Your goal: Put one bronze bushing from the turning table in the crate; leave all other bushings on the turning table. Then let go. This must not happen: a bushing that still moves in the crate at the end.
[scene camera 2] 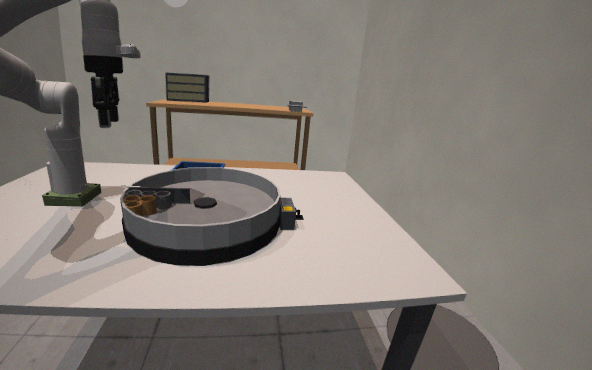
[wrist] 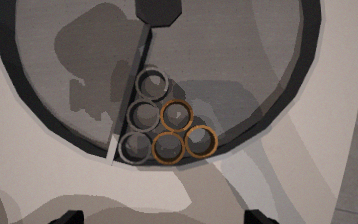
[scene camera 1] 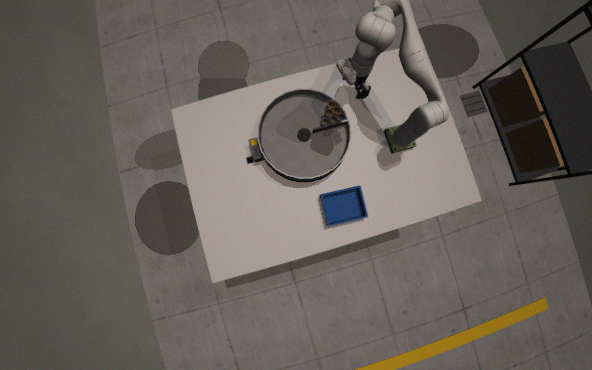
same spot on round grey turning table: [wrist: 231,69] = [scene camera 1: 309,109]
